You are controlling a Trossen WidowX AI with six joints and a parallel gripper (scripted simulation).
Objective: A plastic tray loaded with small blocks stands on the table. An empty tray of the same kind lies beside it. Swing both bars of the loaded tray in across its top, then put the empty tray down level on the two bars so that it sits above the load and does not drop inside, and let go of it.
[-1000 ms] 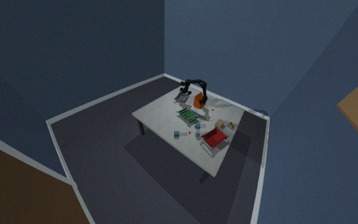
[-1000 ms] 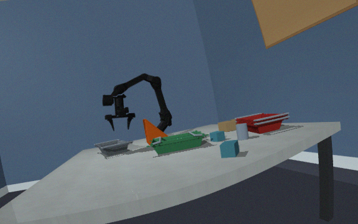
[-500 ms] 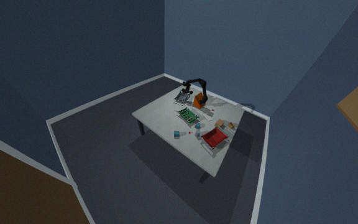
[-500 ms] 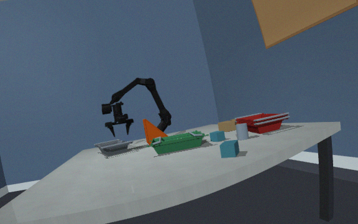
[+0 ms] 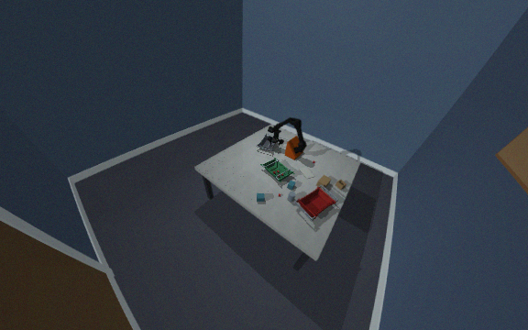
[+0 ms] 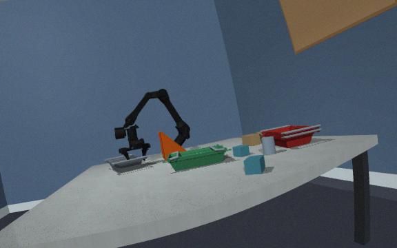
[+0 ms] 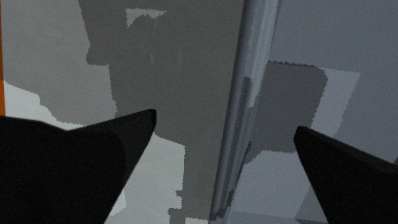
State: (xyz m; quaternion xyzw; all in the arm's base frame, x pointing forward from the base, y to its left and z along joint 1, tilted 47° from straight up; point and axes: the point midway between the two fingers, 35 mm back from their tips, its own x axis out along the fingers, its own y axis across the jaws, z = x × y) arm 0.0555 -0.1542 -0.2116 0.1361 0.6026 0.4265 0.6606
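The grey tray lies 70 mm to the right of my gripper tip, 30 mm ahead of it and 20 mm above it. Also, from my gripper tip: white sheet: 510 mm to the left, 70 mm ahead, 20 mm below; then brown box: 700 mm to the left, 90 mm ahead, 10 mm above; then grey cylinder: 600 mm to the left, 460 mm ahead, 10 mm above.
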